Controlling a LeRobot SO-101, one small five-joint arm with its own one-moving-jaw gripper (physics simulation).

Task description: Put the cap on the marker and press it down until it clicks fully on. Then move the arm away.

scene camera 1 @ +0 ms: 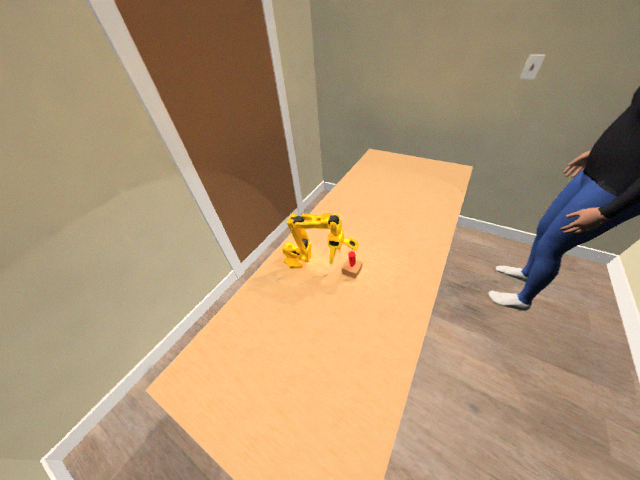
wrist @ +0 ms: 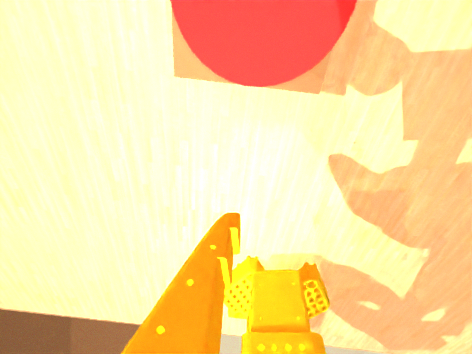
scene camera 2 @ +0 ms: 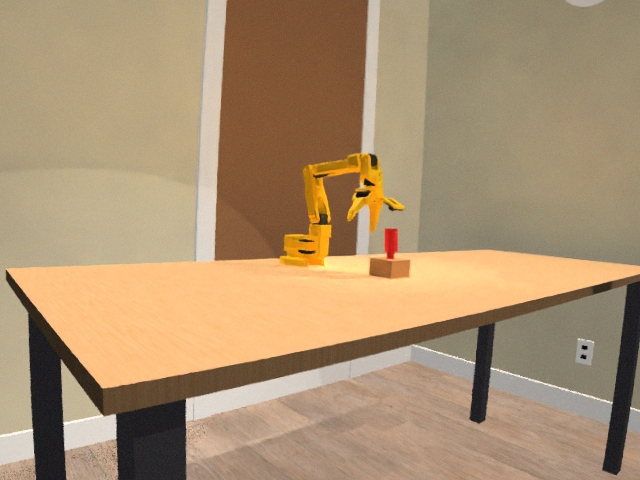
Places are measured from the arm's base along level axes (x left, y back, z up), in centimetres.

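Pixels of known places: hand at its tool point: [scene camera 1: 338, 250] [wrist: 239, 227] [scene camera 2: 371, 230]; arm's base at its link origin: [scene camera 1: 300, 261] [wrist: 276, 275] [scene camera 2: 307, 265].
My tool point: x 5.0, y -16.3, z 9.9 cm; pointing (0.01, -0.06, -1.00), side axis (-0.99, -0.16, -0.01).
Ahead of a thing's pixels: the offset from my tool point to its top centre. Level surfaces: height alone.
The red cap @[dx +0.3, dy -5.7, dz +0.8 cm] [scene camera 1: 352, 256] [scene camera 2: 391, 239] [wrist: 265, 40] stands upright over the red marker @[dx +0.3, dy -5.8, dz +0.3 cm] [scene camera 2: 390, 255], whose narrow lower part shows between cap and block. The colours match, so the seam and how firmly the cap sits cannot be told. The marker stands in a brown block @[dx +0.3, dy -5.8, dz -5.9 cm] [scene camera 1: 351, 270] [scene camera 2: 388, 268] [wrist: 186, 66] on the table. My gripper [scene camera 2: 362, 223] is open and empty, pointing down. It is above and to the arm-base side of the cap, apart from it. In the wrist view the fixed jaw [wrist: 200, 290] shows and the moving jaw is out of the picture.
The yellow arm base [scene camera 1: 292, 256] [scene camera 2: 303, 250] [wrist: 277, 300] stands near the back edge of the long wooden table @[dz -9.9 cm] [scene camera 1: 330, 361] [scene camera 2: 232, 315]. A brown door is behind the arm. A person [scene camera 1: 573, 206] stands beyond the table's far long edge.
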